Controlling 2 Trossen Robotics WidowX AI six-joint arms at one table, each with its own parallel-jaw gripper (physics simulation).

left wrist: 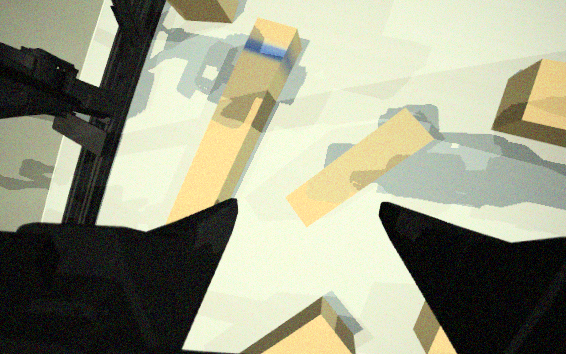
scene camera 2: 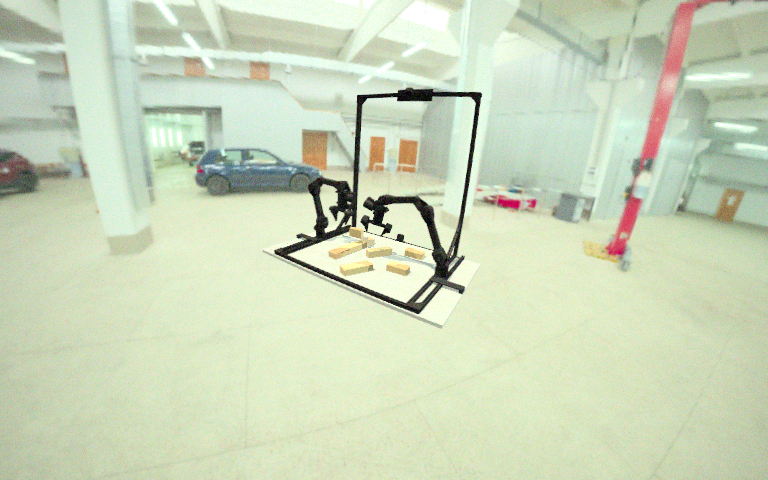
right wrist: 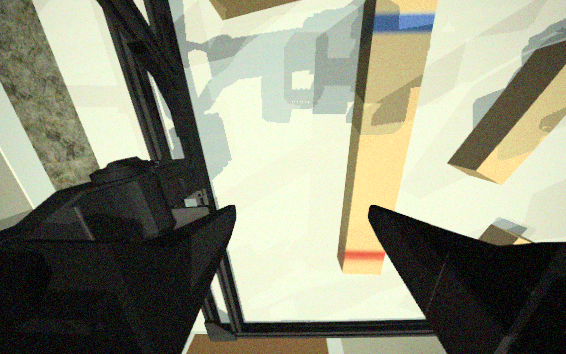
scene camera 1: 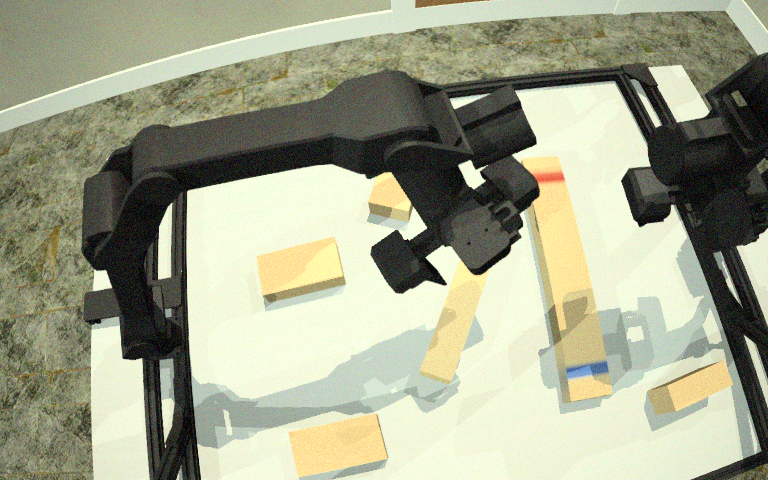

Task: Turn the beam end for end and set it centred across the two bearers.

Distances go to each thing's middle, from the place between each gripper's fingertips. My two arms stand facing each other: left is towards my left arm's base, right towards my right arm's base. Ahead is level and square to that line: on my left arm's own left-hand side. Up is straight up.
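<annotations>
My right gripper is 140 mm above the long beam (scene camera 1: 582, 366), and it's 110 mm to the right of it.
From my left hand, the long beam is 13 cm below and 16 cm to the right.
</annotations>
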